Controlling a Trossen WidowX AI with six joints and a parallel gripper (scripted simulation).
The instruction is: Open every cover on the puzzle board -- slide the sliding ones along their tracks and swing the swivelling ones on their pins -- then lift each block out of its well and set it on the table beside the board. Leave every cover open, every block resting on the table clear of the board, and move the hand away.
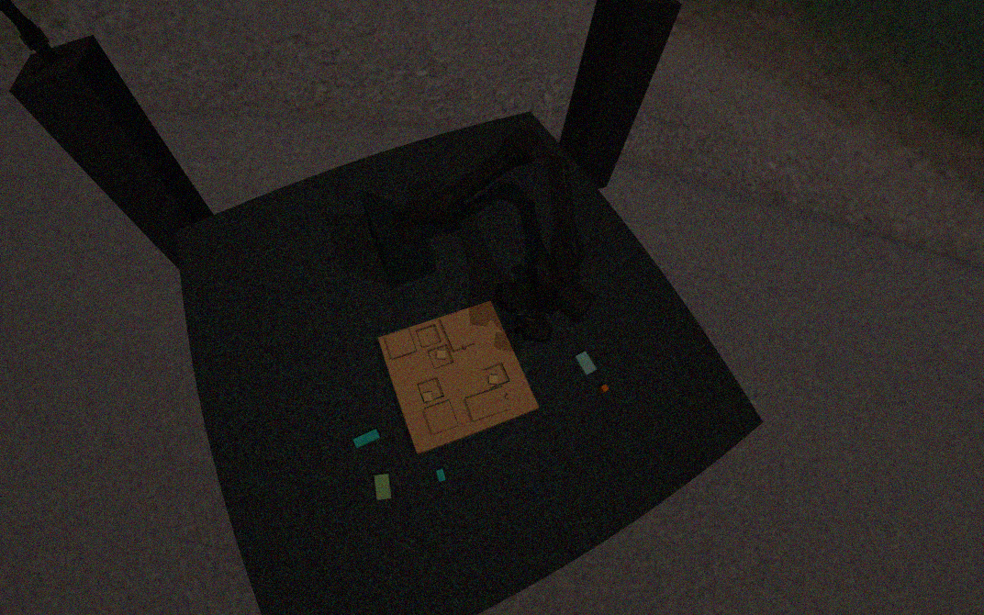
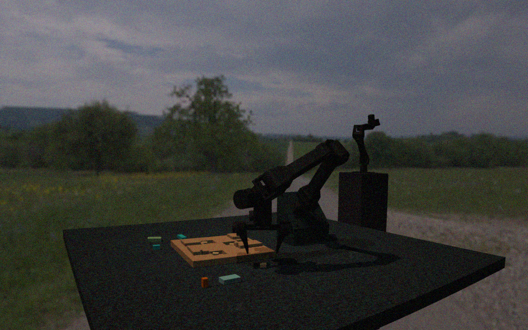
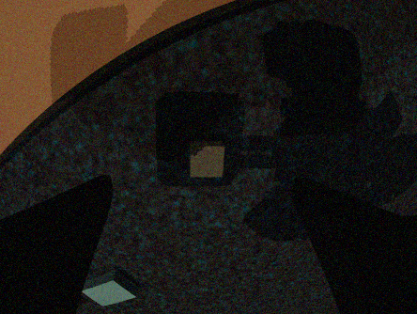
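Right now the tan puzzle board is 6 cm ahead of my gripper tip, 24 cm to the right of it and 2 cm below it. The rest, counted from my gripper tip: pale teal block (15 cm ahead, 9 cm to the left, 4 cm below); then small orange block (22 cm ahead, 10 cm to the left, 3 cm below); then small teal block (28 cm ahead, 33 cm to the right, 3 cm below).
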